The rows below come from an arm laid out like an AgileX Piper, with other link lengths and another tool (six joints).
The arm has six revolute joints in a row. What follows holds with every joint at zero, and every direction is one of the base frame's. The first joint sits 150.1 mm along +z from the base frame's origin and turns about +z. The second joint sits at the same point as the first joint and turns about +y. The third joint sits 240 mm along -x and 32.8 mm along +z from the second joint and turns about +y. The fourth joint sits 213.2 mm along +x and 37.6 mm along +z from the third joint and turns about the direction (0.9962, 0, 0.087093). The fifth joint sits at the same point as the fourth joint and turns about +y. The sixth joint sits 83.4 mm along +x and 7.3 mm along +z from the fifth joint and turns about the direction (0.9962, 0, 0.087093). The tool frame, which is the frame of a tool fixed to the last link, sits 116 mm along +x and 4 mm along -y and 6.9 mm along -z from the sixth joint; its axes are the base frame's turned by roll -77.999, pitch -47.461 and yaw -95.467 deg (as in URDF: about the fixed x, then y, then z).
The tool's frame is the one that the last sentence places.
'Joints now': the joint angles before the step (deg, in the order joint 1, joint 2, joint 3, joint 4, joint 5, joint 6). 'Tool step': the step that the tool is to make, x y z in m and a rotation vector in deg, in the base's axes. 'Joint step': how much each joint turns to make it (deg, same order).
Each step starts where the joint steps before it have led.
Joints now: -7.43, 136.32, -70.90, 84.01, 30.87, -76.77
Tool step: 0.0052, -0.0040, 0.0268, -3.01, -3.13, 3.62
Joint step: 0.02, -4.91, -0.01, -6.84, -0.04, 2.82
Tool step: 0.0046, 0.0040, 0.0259, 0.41, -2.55, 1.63
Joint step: 0.11, -3.88, -0.01, -2.43, 1.79, 1.93
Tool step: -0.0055, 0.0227, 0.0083, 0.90, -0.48, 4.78
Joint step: 2.47, -1.11, 0.02, -1.32, 2.29, 0.15
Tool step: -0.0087, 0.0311, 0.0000, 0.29, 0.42, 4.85
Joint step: 4.38, 0.00, 0.00, -0.57, 0.61, 0.46
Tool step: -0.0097, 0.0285, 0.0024, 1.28, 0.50, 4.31
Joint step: 3.68, -0.01, -0.16, 0.07, 1.52, 0.33
